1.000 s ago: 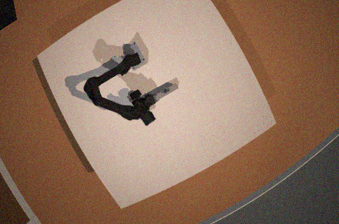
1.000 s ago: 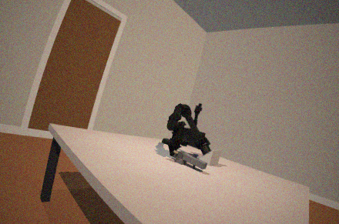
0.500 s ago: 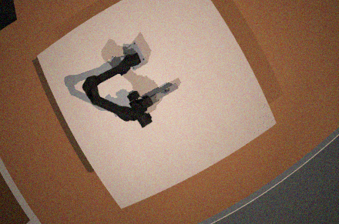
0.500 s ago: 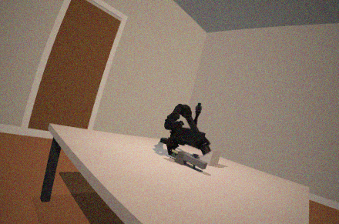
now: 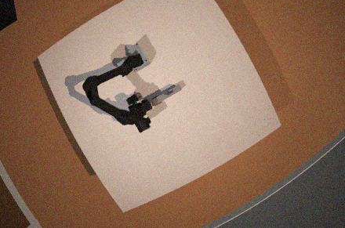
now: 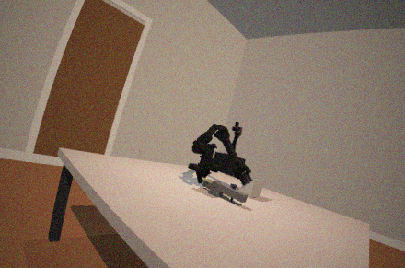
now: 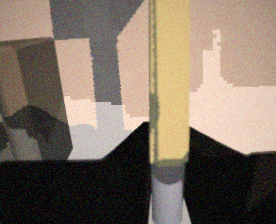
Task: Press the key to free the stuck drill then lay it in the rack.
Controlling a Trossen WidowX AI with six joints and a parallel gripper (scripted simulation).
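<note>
Right now the drill is 40 mm to the left of my gripper tip, 30 mm above it and 10 mm behind it. Also, from my gripper tip: grey holder block (180 mm to the left, 30 mm behind, 20 mm above); then grey-tan fixture block (80 mm behind); then dark blue key (200 mm to the left, 30 mm behind, 30 mm above).
</note>
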